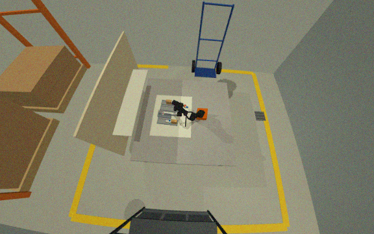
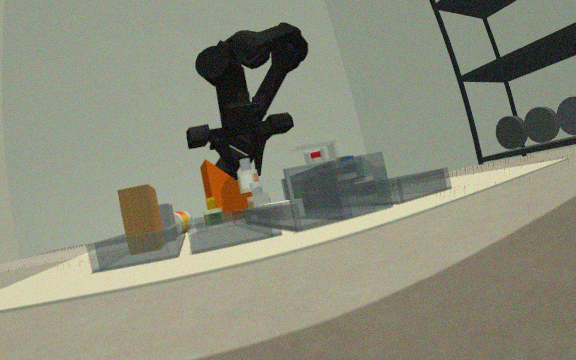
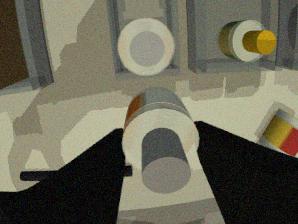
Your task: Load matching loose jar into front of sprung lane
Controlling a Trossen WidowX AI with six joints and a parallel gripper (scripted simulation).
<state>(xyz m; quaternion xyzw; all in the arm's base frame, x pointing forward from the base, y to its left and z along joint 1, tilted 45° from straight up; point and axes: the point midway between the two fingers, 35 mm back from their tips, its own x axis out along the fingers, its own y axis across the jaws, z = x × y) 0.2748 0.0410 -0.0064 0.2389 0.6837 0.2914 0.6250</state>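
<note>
My gripper tip is now 190 mm short of the grey housing, 30 mm to the right of it and 60 mm above it.
</note>
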